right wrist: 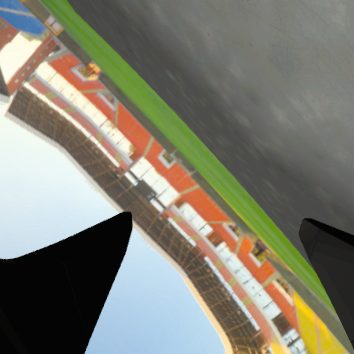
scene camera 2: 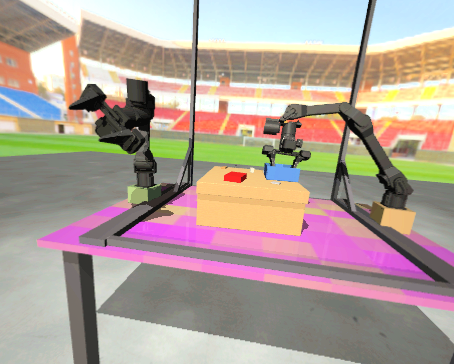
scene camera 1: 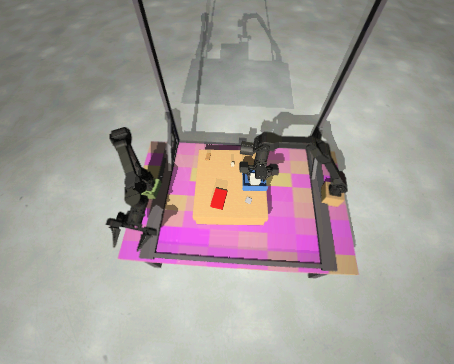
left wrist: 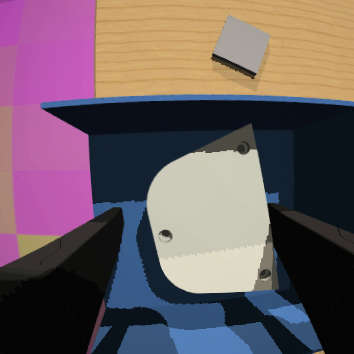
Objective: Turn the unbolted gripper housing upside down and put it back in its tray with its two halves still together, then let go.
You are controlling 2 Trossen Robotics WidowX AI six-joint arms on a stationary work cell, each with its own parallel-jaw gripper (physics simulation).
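Frame: origin at the left arm's base, x back, y up, z left, level; centimetres.
Where they show: left gripper, between the fingertips: [scene camera 1: 255, 180] [left wrist: 194, 213]; right gripper, between the fingertips: [right wrist: 217, 223] [scene camera 2: 84, 123] [scene camera 1: 126, 249]; left arm's base, origin of its link: [scene camera 2: 392, 206] [scene camera 1: 334, 190]; right arm's base, origin of its link: [scene camera 2: 145, 185] [scene camera 1: 147, 185].
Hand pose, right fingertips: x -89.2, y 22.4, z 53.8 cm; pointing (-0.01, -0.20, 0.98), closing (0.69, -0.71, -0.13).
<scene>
Each offset is from my right fingertips to the top centre of the thing. "pt": to the spot under its first point.
The gripper housing {dz -46.6, dx +44.6, dy -11.4 cm} [scene camera 1: 255, 179] [left wrist: 210, 200] lies inside the blue tray {dz -47.2, dx +44.4, dy -9.9 cm} [scene camera 1: 255, 188] [scene camera 2: 282, 173] [left wrist: 200, 98]. In the left wrist view its pale flat face shows three holes, a rounded side at the left and a straight edge at the right. The seam between its halves is hidden. My left gripper [scene camera 1: 257, 175] [scene camera 2: 284, 165] [left wrist: 194, 213] is open at the tray, with one finger on each side of the housing. The picture-right finger overlaps the housing's straight edge; the picture-left finger stands apart from it. My right gripper [scene camera 1: 127, 246] [right wrist: 217, 223] is open and empty, outside the table frame.
The tray stands on a wooden box {dz -45.2, dx +32.6, dy -15.3 cm} [scene camera 1: 230, 212] [scene camera 2: 250, 212]. A red block {dz -33.8, dx +28.8, dy -13.3 cm} [scene camera 1: 219, 198] [scene camera 2: 235, 176] and a small grey square piece {dz -36.1, dx +43.1, dy -15.0 cm} [scene camera 1: 248, 200] [left wrist: 241, 46] lie on the box, with a small white piece {dz -54.9, dx +31.8, dy -13.3 cm} [scene camera 1: 232, 163] farther back. Dark frame posts {pt dz -74.8, dx -7.5, dy +30.0 cm} [scene camera 1: 152, 55] [scene camera 2: 195, 75] rise beside the table.
</scene>
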